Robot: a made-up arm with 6 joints. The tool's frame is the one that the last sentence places. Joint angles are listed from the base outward.
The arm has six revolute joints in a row. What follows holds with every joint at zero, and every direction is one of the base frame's. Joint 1 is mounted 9.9 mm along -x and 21.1 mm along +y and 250 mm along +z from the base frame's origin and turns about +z. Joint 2 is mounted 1.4 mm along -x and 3.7 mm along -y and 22.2 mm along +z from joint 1 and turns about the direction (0.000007, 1, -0.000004). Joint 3 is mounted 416.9 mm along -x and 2.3 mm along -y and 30 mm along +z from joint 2 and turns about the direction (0.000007, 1, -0.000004). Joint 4 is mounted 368.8 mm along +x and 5.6 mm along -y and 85.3 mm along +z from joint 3 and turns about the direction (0.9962, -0.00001, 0.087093). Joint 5 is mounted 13.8 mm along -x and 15.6 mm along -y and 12 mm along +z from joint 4 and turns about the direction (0.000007, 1, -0.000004). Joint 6 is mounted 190.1 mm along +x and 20.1 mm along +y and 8.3 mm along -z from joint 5 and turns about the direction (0.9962, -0.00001, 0.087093). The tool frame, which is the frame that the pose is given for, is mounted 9.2 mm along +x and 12.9 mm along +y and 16.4 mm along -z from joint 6; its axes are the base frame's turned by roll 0.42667, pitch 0.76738 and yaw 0.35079 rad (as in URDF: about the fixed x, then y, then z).
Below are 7 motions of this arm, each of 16 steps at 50 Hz.
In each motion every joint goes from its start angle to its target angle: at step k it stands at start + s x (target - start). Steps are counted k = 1, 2, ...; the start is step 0. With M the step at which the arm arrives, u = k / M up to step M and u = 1 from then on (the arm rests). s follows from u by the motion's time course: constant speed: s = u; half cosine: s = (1 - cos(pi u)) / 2; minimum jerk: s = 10 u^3 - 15 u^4 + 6 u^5.
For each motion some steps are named. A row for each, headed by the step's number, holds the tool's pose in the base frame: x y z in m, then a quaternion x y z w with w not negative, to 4 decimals.
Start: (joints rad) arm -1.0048 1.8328 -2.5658 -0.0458 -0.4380 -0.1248
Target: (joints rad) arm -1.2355 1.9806 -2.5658 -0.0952 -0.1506 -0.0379
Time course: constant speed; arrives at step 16
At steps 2, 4, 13, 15, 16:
2: 0.2303 -0.3698 1.1378 -0.0552 -0.1356 -0.4253 0.8931
4: 0.2296 -0.3955 1.1249 -0.0410 -0.1130 -0.4386 0.8906
13: 0.2069 -0.5084 1.0586 0.0333 -0.0183 -0.4963 0.8673
15: 0.1976 -0.5322 1.0421 0.0519 0.0010 -0.5085 0.8595
16: 0.1924 -0.5439 1.0337 0.0615 0.0103 -0.5145 0.8552

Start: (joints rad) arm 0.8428 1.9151 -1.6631 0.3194 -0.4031 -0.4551
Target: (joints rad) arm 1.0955 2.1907 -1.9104 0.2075 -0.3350 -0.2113
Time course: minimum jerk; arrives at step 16
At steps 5, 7, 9, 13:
5: 0.4795 0.5977 0.6487 -0.0572 0.3479 0.4066 0.8428
7: 0.4591 0.6405 0.6322 -0.0609 0.3571 0.4371 0.8232
9: 0.4317 0.6875 0.6120 -0.0655 0.3678 0.4703 0.7995
13: 0.3846 0.7515 0.5802 -0.0731 0.3839 0.5149 0.7630

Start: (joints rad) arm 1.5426 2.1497 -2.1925 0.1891 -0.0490 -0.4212
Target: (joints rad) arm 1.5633 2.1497 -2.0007 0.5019 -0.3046 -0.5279
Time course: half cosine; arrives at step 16
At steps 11, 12, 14, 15, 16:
11: 0.0117 0.8378 0.6651 -0.1536 0.3210 0.6725 0.6489
12: 0.0128 0.8386 0.6603 -0.1462 0.3260 0.6711 0.6496
14: 0.0145 0.8396 0.6532 -0.1356 0.3333 0.6685 0.6509
15: 0.0150 0.8399 0.6513 -0.1328 0.3352 0.6676 0.6513
16: 0.0152 0.8400 0.6506 -0.1319 0.3359 0.6674 0.6515

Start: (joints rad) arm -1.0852 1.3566 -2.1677 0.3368 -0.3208 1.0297
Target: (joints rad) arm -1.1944 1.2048 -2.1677 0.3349 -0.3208 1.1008
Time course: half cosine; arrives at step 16
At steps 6, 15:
6: 0.0528 -0.1198 1.1988 0.2351 -0.3322 0.1978 0.8918
15: 0.0059 -0.0336 1.2101 0.1824 -0.3502 0.2067 0.8952

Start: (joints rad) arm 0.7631 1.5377 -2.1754 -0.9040 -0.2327 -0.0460
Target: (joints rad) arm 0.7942 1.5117 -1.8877 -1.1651 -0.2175 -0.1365
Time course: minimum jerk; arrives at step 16
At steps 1, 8, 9, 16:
1: 0.2731 0.3084 1.1007 -0.2468 -0.1057 0.1840 0.9456
8: 0.3037 0.3436 1.0442 -0.3362 -0.0763 0.1450 0.9274
9: 0.3099 0.3511 1.0301 -0.3573 -0.0706 0.1366 0.9213
16: 0.3277 0.3736 0.9814 -0.4270 -0.0549 0.1109 0.8957

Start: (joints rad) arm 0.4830 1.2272 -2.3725 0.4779 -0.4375 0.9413
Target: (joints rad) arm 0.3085 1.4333 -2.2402 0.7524 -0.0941 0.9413
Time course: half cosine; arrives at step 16
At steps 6, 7, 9, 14, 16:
6: 0.0422 0.0247 1.2315 0.3941 -0.1465 0.8004 0.4273
7: 0.0696 0.0379 1.2271 0.4098 -0.1213 0.7950 0.4306
9: 0.1262 0.0629 1.2142 0.4424 -0.0699 0.7813 0.4348
14: 0.2292 0.1000 1.1780 0.5029 0.0213 0.7482 0.4323
16: 0.2396 0.1031 1.1734 0.5091 0.0304 0.7442 0.4312

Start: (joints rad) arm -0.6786 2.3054 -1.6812 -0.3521 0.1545 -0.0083
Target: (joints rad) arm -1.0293 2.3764 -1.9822 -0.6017 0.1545 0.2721
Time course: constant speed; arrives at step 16
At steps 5, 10, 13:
5: 0.5374 -0.5556 0.3016 0.2488 0.6417 -0.3028 0.6593
10: 0.4837 -0.6324 0.3315 0.2775 0.5982 -0.3542 0.6631
13: 0.4456 -0.6749 0.3500 0.2926 0.5709 -0.3852 0.6633

